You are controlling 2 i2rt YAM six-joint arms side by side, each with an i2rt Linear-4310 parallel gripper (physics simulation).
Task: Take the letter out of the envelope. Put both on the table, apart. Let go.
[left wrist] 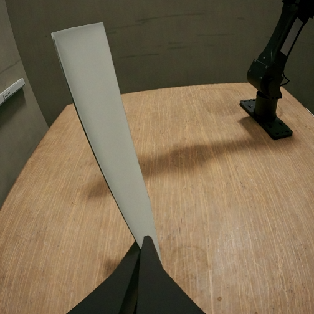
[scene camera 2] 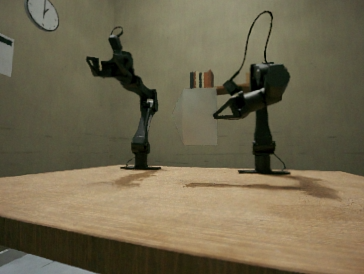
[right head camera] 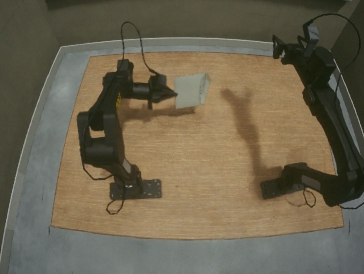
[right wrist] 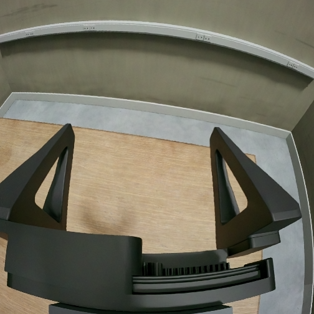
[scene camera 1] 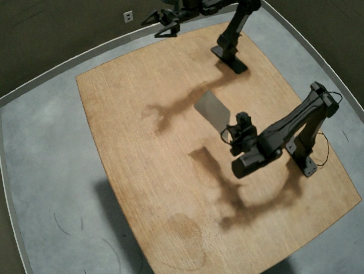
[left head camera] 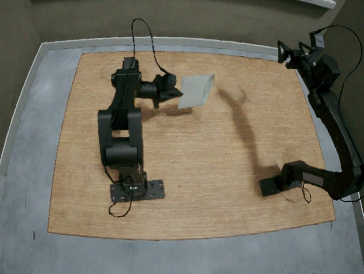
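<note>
The pale grey envelope [left head camera: 192, 92] [right head camera: 188, 91] [scene camera 1: 212, 110] [scene camera 2: 200, 117] [left wrist: 102, 105] is in the air above the table [left head camera: 200, 200] [scene camera 2: 150, 215]. Its pointed flap [scene camera 2: 177, 120] stands out at the end away from my left gripper. My left gripper [left head camera: 181, 94] [right head camera: 176, 94] [scene camera 2: 215, 117] [left wrist: 145, 244] is shut on the envelope's near edge. The letter cannot be told apart from the envelope; whether it is inside is hidden. My right gripper [left head camera: 290, 45] [right head camera: 286, 39] [scene camera 1: 150, 30] [right wrist: 141, 129] is open and empty, raised high near the table's far right corner in the head views.
The left arm's base [left head camera: 155, 189] and the right arm's base [left head camera: 270, 186] stand on the table near its front edge in the head views. The right arm bends out past the table's right edge. Walls surround the table, and dark arm shadows fall across the wood.
</note>
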